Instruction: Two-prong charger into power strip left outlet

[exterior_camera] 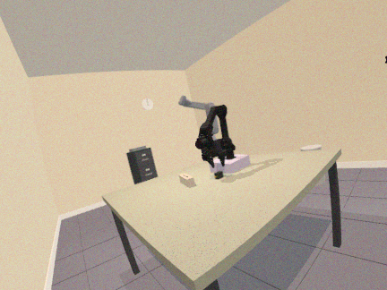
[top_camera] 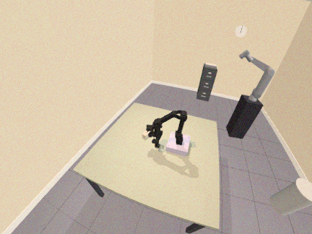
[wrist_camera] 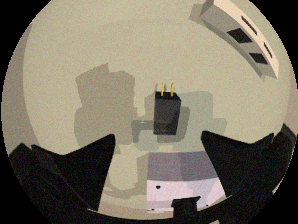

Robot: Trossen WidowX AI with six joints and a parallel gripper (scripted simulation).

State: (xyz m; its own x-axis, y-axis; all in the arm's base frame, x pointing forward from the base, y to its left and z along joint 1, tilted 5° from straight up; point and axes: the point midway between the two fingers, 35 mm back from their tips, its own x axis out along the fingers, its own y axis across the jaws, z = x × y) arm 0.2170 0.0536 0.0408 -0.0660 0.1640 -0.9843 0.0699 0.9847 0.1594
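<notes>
The two-prong charger is 2 cm ahead of my gripper tip, 1 cm to the right of it and 5 cm below it.
</notes>
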